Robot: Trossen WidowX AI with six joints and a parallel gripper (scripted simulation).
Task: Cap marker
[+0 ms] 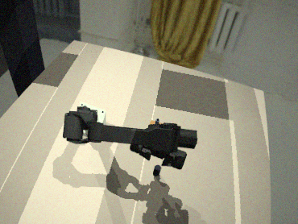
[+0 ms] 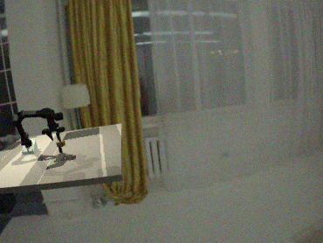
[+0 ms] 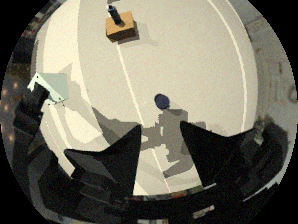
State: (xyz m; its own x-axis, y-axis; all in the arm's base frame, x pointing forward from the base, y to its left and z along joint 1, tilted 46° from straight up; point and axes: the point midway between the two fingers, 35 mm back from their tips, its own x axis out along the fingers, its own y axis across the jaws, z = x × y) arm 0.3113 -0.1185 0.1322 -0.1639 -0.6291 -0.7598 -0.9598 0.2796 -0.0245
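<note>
My gripper tip is 20 mm short of the dark cap, 10 mm to the right of it and 80 mm above it.
</note>
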